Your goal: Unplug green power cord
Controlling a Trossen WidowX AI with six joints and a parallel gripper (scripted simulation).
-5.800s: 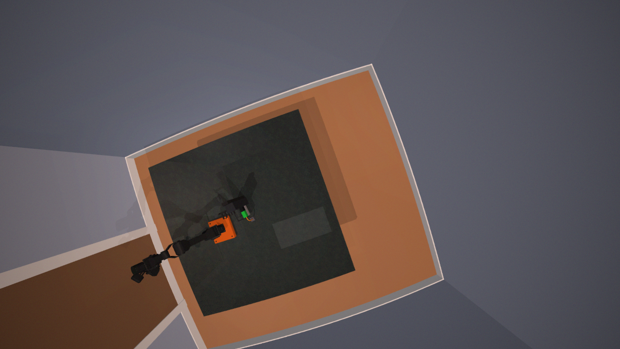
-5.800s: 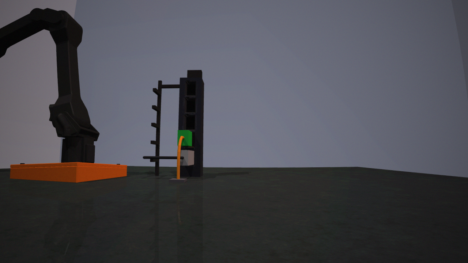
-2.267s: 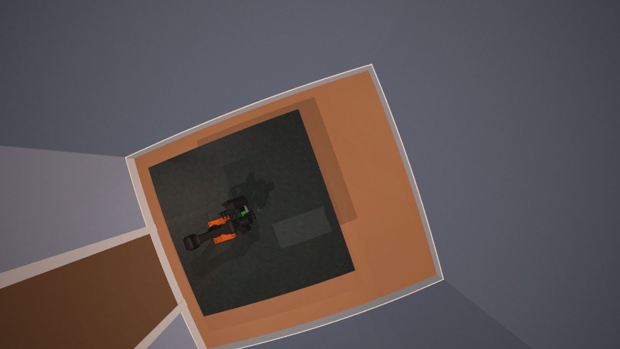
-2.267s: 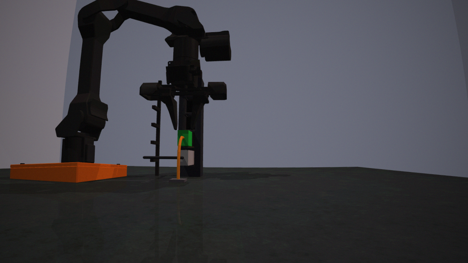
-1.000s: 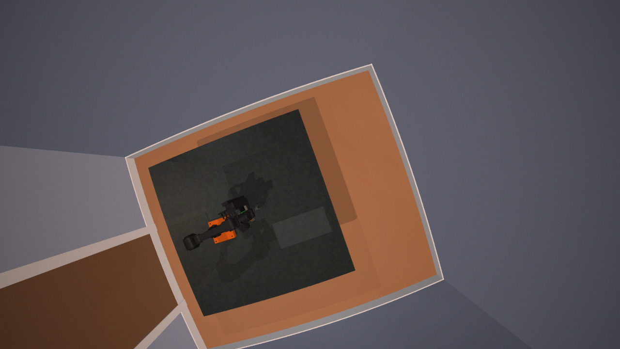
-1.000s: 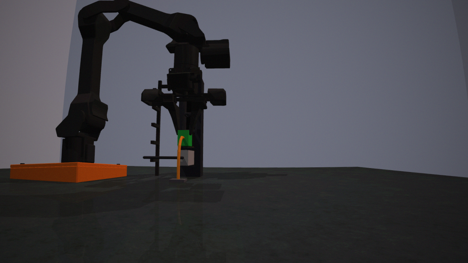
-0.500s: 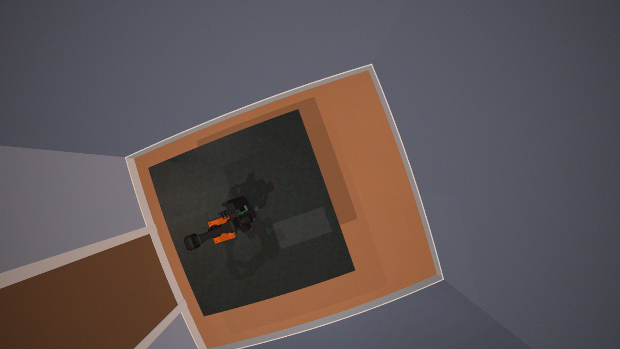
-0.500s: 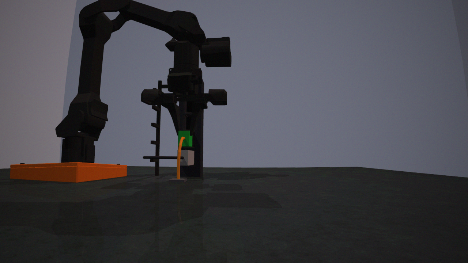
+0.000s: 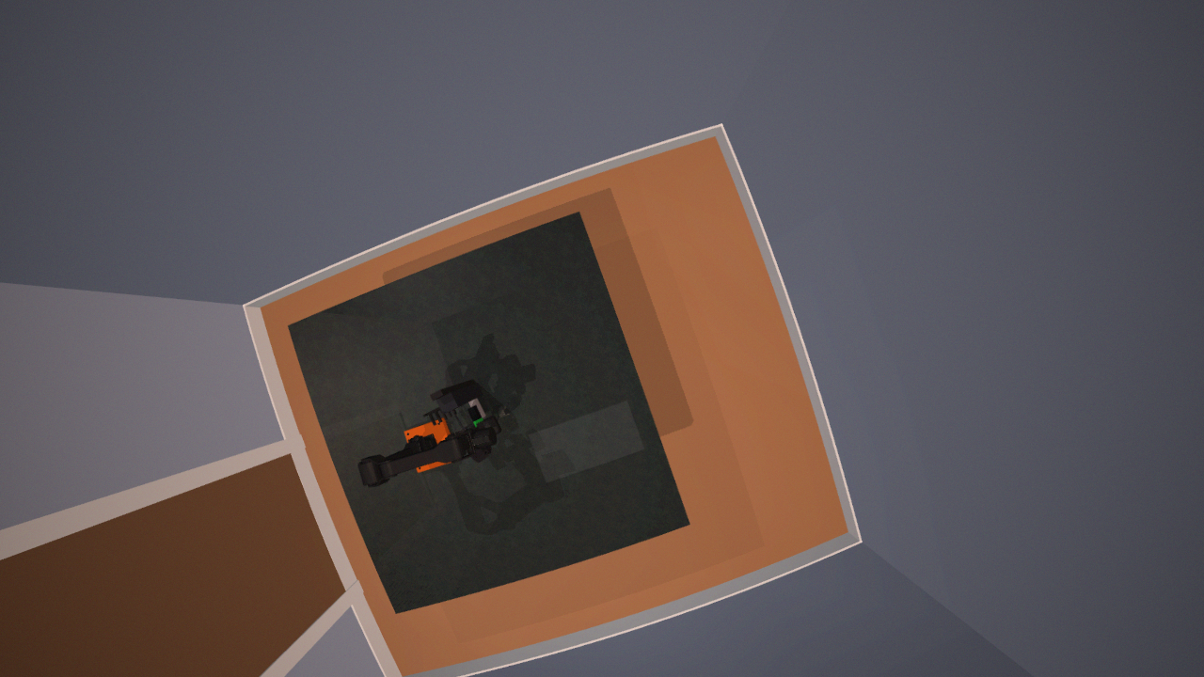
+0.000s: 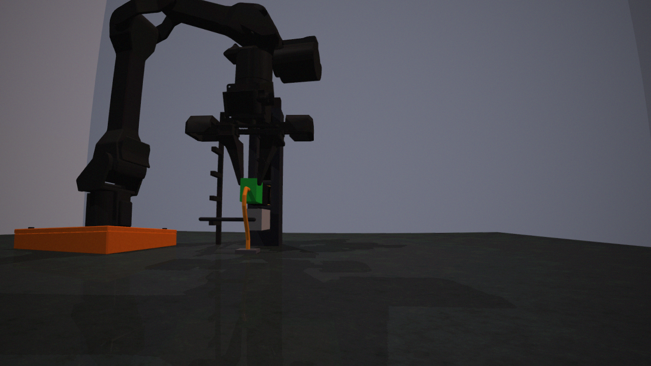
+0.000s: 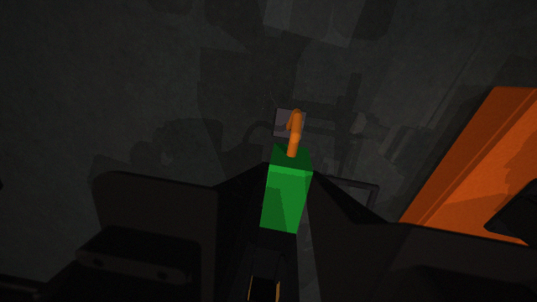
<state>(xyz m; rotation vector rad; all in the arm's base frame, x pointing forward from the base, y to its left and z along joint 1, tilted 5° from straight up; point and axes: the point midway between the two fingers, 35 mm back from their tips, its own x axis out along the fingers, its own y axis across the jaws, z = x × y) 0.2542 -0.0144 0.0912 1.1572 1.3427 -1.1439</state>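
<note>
My gripper tip is 30 mm to the right of the green plug and 10 mm past it. The rest, counted from my gripper tip: grey plate: 100 mm below, 10 mm to the right.
</note>
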